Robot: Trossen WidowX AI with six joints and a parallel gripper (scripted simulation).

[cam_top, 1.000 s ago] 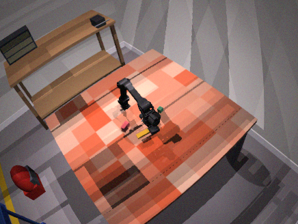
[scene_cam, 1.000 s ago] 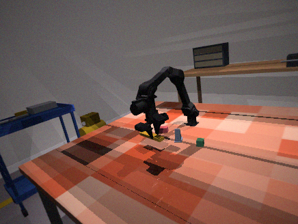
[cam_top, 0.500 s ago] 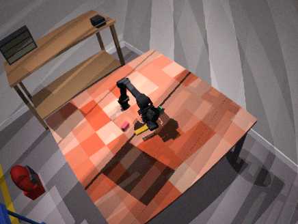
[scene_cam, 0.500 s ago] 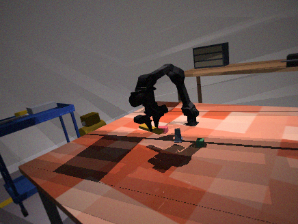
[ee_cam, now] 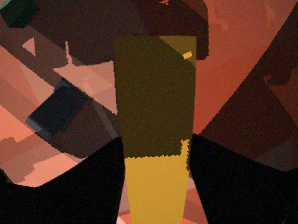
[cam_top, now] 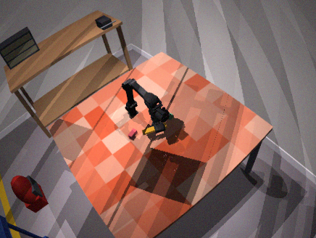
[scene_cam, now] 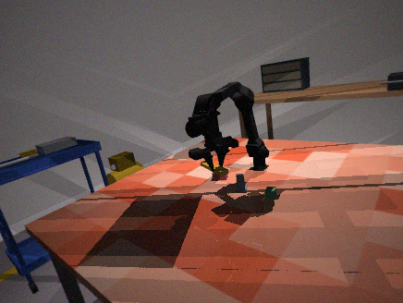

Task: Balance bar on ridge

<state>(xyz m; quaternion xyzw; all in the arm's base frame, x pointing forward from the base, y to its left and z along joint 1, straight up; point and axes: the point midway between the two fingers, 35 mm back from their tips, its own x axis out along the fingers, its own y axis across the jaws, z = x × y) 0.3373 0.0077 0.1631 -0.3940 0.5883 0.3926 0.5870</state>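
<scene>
Right now my gripper tip is 10 mm past the yellow bar and 30 mm to the left of it. From my gripper tip the other things lie so: pink block: 170 mm behind, 130 mm to the right, 110 mm below; green cube: 100 mm behind, 160 mm to the left, 110 mm below.
</scene>
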